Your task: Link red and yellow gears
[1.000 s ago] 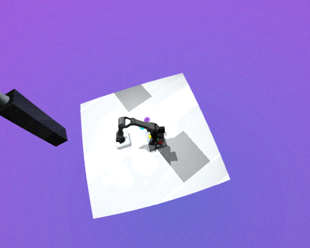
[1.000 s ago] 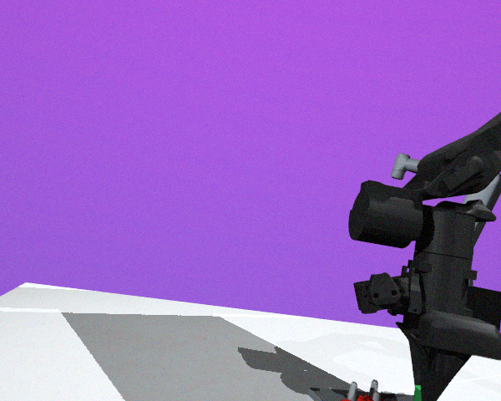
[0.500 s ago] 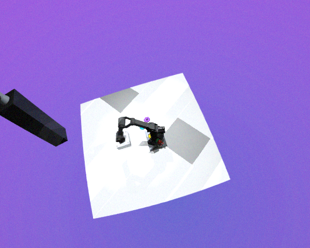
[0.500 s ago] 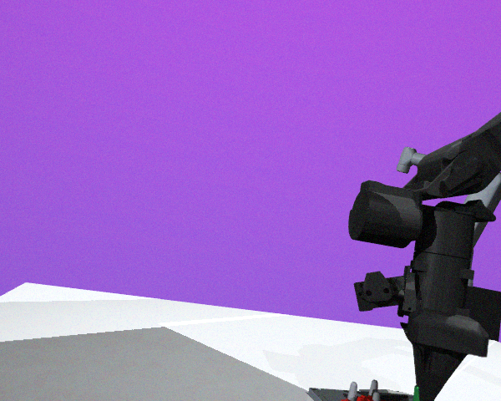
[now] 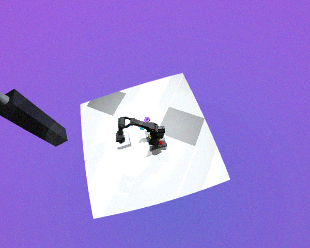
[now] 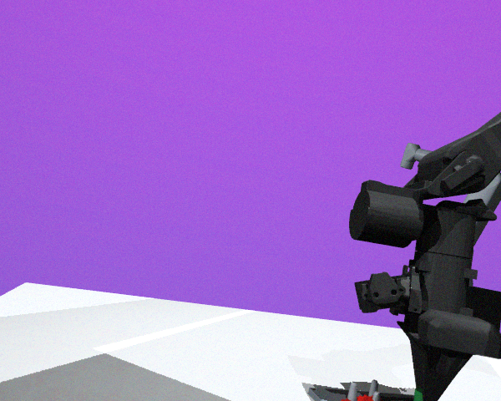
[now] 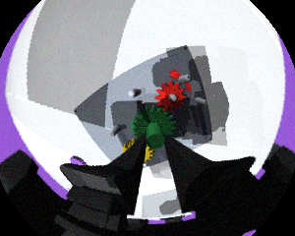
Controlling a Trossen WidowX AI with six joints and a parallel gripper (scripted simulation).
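Now: gripper tip 20 mm above the green gear. From my gripper tip the other things lie so: cyan gear: 60 mm behind, 190 mm to the left, 20 mm below; yellow gear: 20 mm behind, 50 mm to the left, 20 mm below; red gear: 20 mm ahead, 40 mm to the right, 20 mm below.
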